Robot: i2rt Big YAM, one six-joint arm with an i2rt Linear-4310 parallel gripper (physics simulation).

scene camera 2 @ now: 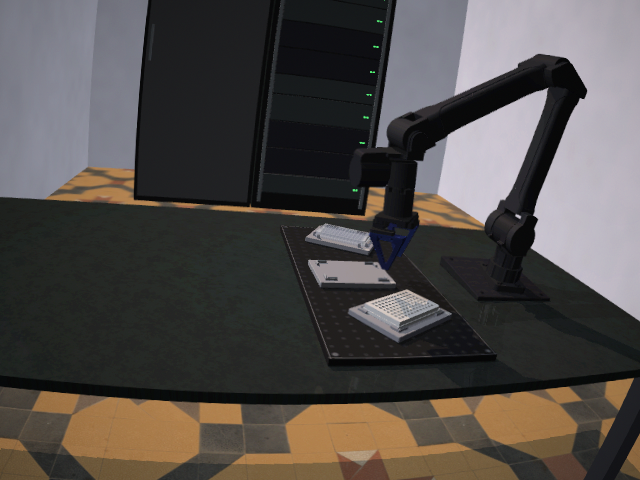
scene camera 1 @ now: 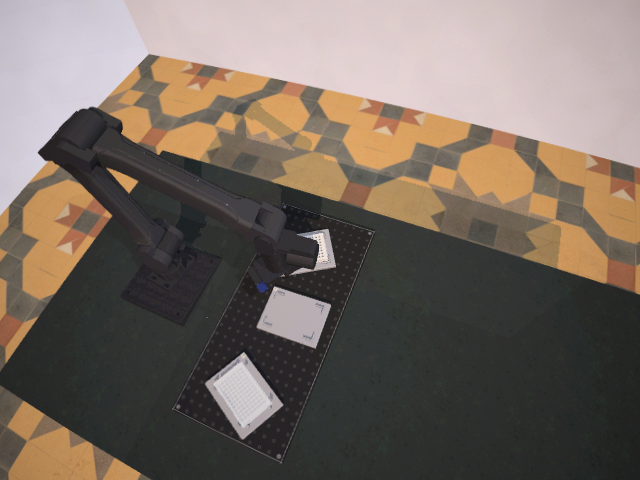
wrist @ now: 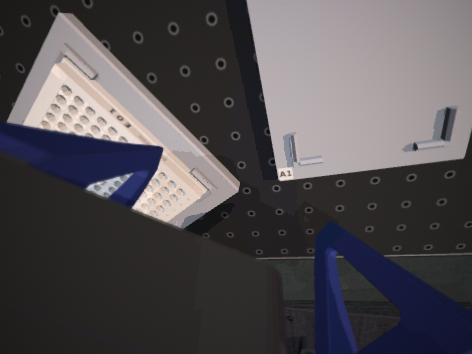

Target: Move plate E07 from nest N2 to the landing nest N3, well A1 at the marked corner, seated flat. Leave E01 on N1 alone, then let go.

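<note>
Plate E07 [scene camera 1: 241, 393] [scene camera 2: 404, 308], its label unreadable, sits on nest N2 [scene camera 1: 260, 417] [scene camera 2: 373, 323], at the bottom in scene camera 1. Plate E01 [scene camera 1: 321, 248] [scene camera 2: 341, 234] [wrist: 145, 140], label readable in the wrist view, sits on nest N1 [scene camera 1: 325, 266] [scene camera 2: 336, 245] [wrist: 122, 95] at the opposite end. The bare landing nest N3 [scene camera 1: 293, 317] [scene camera 2: 351, 273] [wrist: 350, 75] lies between them, its A1 corner tag showing in the wrist view. My gripper [scene camera 1: 273, 277] [scene camera 2: 391, 260] [wrist: 244, 195] is open and empty, above the board near N1 and N3, on the base side. One fingertip is hidden in scene camera 1.
The nests stand at differing angles on a black perforated board [scene camera 1: 305, 382] [scene camera 2: 356, 346] [wrist: 195, 90]. My arm's base plate [scene camera 1: 170, 304] [scene camera 2: 465, 284] is beside the board. A dark cabinet [scene camera 2: 201, 103] and a server rack [scene camera 2: 263, 124] stand behind the table.
</note>
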